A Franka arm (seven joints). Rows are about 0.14 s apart.
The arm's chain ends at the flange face. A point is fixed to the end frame.
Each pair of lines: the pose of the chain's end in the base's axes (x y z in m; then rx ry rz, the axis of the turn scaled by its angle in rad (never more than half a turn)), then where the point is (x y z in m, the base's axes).
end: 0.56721, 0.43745, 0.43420, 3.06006, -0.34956, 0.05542
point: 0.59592 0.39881 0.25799
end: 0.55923, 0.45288, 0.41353, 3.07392, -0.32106, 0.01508
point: 0.58413 0.41701 0.23615
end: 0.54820, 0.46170, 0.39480, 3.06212, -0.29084, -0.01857
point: 0.56956 0.42405 0.21733
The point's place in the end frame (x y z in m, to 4 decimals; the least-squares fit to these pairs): 0.0291 0.0211 0.1791
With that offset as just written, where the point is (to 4 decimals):
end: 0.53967, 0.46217, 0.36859, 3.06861, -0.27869, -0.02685
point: 0.5604 0.4257 0.1908
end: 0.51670, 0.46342, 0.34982, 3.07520, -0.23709, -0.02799
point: 0.5382 0.4282 0.1719
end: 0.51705, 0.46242, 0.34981, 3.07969, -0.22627, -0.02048
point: 0.5397 0.4279 0.1719
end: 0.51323, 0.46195, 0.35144, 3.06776, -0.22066, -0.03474
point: 0.5341 0.4255 0.1737
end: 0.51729, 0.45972, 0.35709, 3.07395, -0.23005, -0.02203
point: 0.5396 0.4242 0.1793
